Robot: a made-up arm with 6 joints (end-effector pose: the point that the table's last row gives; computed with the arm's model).
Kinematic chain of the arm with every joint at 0, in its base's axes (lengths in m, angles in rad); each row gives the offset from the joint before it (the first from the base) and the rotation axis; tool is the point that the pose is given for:
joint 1: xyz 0 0 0.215 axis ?
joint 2: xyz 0 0 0 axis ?
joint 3: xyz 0 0 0.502 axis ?
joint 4: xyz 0 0 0 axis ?
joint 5: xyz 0.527 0 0 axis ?
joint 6: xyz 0 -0.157 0 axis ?
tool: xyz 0 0 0
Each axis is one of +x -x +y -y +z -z.
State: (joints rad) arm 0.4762 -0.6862 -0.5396 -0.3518 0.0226 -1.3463
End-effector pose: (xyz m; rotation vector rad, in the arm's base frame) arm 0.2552 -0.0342 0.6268 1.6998 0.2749 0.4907
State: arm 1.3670 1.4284 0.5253 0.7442 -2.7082 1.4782
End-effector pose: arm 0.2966 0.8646 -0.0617 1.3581 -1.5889 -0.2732
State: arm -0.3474 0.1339 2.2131 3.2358 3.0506 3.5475
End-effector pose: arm -0.1129 0.2071 1.1800 -0.1201 1.0012 -0.1737
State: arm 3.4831 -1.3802 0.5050 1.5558 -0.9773 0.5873
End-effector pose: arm 0.7579 0.2719 0.7627 0.3273 -0.5874 1.6034
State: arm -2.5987 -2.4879 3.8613 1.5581 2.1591 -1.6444
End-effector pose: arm -0.1810 -0.1069 0.0079 0.0172 0.0231 -0.4401
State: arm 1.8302 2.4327 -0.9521 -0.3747 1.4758 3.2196
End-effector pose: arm 0.1850 -0.1277 0.0166 0.9091 0.8570 -0.7947
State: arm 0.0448 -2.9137 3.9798 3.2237 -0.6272 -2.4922
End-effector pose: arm 0.3185 0.1709 0.0175 -0.6225 -1.2093 -0.3644
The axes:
joint 1: +z
joint 2: +y
joint 3: -y
joint 4: -x
joint 5: -y
joint 6: -x

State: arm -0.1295 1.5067 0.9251 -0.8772 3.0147 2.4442
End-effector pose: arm 0.8547 -0.2125 -0.1432 0.9808 -0.3661 2.8696
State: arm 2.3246 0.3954 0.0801 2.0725 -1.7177 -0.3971
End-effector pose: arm -0.5595 0.4857 0.6457 -1.1527 -0.9187 0.2422
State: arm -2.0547 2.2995 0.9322 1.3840 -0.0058 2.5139
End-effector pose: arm -0.3199 -0.5460 -0.6042 -1.4732 1.2826 1.4227
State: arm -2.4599 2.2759 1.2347 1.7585 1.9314 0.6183
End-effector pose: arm -0.5885 -0.5153 -0.4872 -1.1764 0.1248 -0.6070
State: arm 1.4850 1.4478 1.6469 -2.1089 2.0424 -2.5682
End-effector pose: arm 0.0091 1.0445 0.2487 -1.9387 0.8344 0.3169
